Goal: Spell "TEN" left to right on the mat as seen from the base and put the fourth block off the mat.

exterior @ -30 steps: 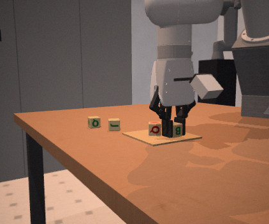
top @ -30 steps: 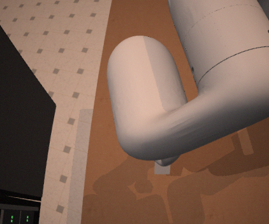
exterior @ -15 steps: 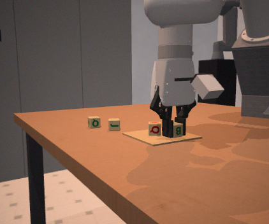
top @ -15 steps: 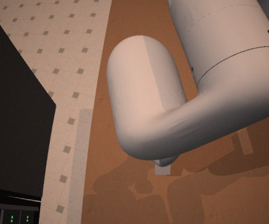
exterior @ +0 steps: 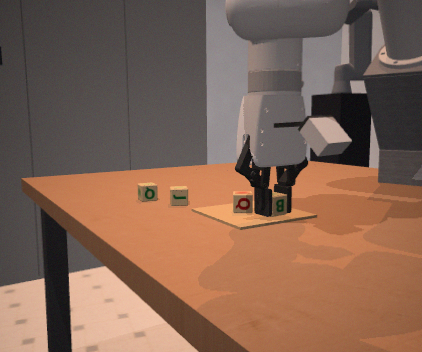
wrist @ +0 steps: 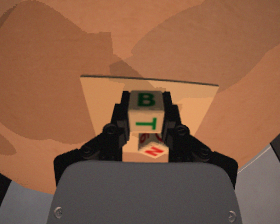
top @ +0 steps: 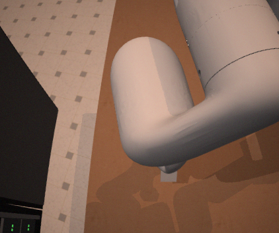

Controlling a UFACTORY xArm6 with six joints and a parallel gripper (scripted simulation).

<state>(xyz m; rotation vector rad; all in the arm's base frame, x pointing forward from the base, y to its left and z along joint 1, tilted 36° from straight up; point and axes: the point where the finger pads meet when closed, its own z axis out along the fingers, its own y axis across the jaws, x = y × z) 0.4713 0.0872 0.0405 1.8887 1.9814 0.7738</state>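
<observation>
Right now my hand is 1 cm above the T block. From my hand the other things lie so: tan mat 1 cm ahead, 5 cm to the right, 3 cm below; then X block 7 cm ahead, 17 cm to the right, 2 cm below; then E block 11 cm ahead, 24 cm to the right, 2 cm below.
</observation>
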